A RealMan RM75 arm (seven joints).
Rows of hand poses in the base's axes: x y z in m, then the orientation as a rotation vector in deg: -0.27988, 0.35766, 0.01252, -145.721, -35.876, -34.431; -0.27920, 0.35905, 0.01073, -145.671, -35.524, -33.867; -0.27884, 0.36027, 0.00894, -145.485, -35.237, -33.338; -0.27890, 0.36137, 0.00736, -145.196, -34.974, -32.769; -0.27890, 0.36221, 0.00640, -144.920, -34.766, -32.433; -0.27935, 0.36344, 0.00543, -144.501, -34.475, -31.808; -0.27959, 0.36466, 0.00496, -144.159, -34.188, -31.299; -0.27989, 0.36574, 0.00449, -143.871, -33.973, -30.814; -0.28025, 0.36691, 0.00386, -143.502, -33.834, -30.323; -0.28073, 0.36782, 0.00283, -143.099, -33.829, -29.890; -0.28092, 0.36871, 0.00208, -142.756, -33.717, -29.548; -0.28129, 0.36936, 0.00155, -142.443, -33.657, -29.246; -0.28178, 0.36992, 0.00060, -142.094, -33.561, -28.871; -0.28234, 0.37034, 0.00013, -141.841, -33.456, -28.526; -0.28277, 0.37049, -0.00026, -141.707, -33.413, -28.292; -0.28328, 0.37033, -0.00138, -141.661, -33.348, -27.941; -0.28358, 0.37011, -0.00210, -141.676, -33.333, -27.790
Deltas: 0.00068, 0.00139, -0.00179, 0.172, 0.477, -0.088; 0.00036, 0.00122, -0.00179, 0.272, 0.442, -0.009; -0.00006, 0.00110, -0.00158, 0.357, 0.470, 0.048; 0.00000, 0.00084, -0.00096, 0.325, 0.292, 0.030; -0.00045, 0.00123, -0.00097, 0.484, 0.522, 0.085; -0.00024, 0.00122, -0.00047, 0.409, 0.437, 0.037; -0.00030, 0.00108, -0.00047, 0.335, 0.403, 0.060; -0.00036, 0.00117, -0.00063, 0.384, 0.394, 0.136; -0.00048, 0.00091, -0.00103, 0.373, 0.324, 0.220; -0.00019, 0.00089, -0.00075, 0.351, 0.282, 0.112; -0.00037, 0.00065, -0.00053, 0.306, 0.241, 0.127; -0.00049, 0.00056, -0.00095, 0.350, 0.303, 0.132; -0.00056, 0.00042, -0.00047, 0.263, 0.281, 0.089; -0.00043, 0.00015, -0.00039, 0.134, 0.183, 0.067; -0.00051, -0.00016, -0.00112, 0.057, 0.269, 0.053; -0.00030, -0.00022, -0.00072, -0.012, 0.111, 0.021
